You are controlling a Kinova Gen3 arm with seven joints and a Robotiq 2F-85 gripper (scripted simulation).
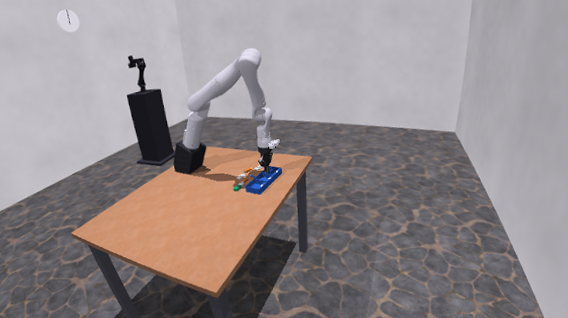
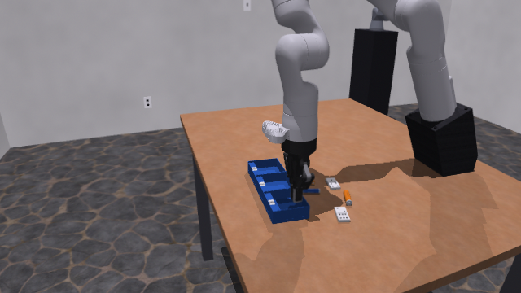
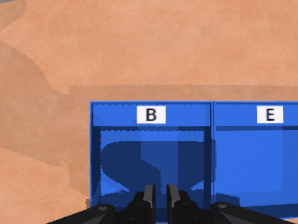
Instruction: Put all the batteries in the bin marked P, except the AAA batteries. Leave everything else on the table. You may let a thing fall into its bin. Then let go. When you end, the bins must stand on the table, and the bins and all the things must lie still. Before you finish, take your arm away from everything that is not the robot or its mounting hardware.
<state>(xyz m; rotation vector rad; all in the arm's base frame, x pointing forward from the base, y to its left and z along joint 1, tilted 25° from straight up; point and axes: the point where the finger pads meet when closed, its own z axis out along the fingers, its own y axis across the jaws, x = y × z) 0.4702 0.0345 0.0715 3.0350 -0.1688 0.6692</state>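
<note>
Right now my hand is 13 cm past the large orange battery, 2 cm to the right of it and 3 cm above it. The rest, counted from my hand: small orange battery: 10 cm behind, 10 cm to the right, 3 cm below; blue three-compartment bin: 2 cm ahead, 8 cm to the right, 2 cm below; blue battery: 7 cm behind, 4 cm to the right, 3 cm below.
</note>
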